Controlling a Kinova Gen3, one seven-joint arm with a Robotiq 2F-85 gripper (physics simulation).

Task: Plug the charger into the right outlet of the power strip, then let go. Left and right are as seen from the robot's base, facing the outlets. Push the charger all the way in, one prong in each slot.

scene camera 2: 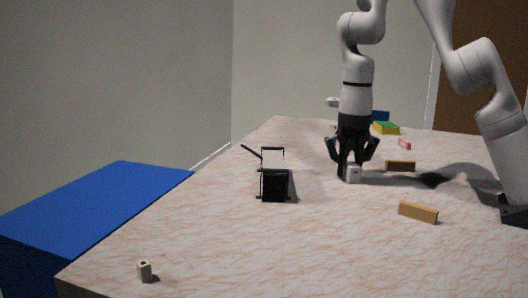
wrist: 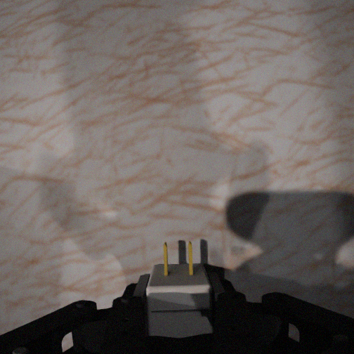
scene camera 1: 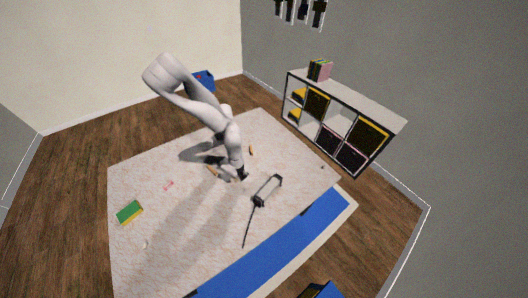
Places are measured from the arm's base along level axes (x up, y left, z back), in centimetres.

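Pixels of known places: gripper, between the fingertips: (scene camera 2: 348,178) (scene camera 1: 238,178).
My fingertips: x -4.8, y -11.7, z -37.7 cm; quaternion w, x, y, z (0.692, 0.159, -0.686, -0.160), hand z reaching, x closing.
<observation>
Behind a point stands the place of what it marks.
The charger (scene camera 2: 354,173) {y -8.7, x -2.3, z -36.6 cm} (wrist: 180,300) is a small light grey block with two yellow prongs. It sits upright at table level, and its prongs point up the frame in the wrist view, away from the gripper. My gripper (scene camera 1: 242,178) {y -11.7, x -4.8, z -37.7 cm} (scene camera 2: 347,176) {y -11.7, x -4.8, z -37.7 cm} (wrist: 178,289) points down and is shut on the charger, one finger against each side. The power strip (scene camera 1: 267,189) {y -4.0, x 0.5, z -54.7 cm} (scene camera 2: 273,159) {y -3.0, x 0.7, z -54.4 cm} is white with black ends and a black cord. It lies apart from the gripper, to its right in scene camera 1 and to its left in scene camera 2. Its outlet slots cannot be made out.
Two orange-brown blocks (scene camera 1: 251,149) {y 5.9, x -2.4, z -24.7 cm} (scene camera 2: 418,212) {y 6.8, x -3.3, z -24.2 cm} lie near the arm. A pink piece (scene camera 1: 168,185) {y -48.1, x -2.9, z -20.1 cm} (scene camera 2: 404,144) {y -47.1, x -3.6, z -19.9 cm}, a green and yellow block (scene camera 1: 130,212) {y -70.0, x -1.8, z -25.5 cm} (scene camera 2: 386,127) {y -65.3, x -2.1, z -24.5 cm} and a small grey piece (scene camera 1: 322,167) {y 35.3, x -3.8, z -62.0 cm} (scene camera 2: 144,272) {y 36.8, x -3.4, z -62.0 cm} lie farther off. A blue surface (scene camera 1: 280,245) (scene camera 2: 100,200) lies beyond the table edge.
</observation>
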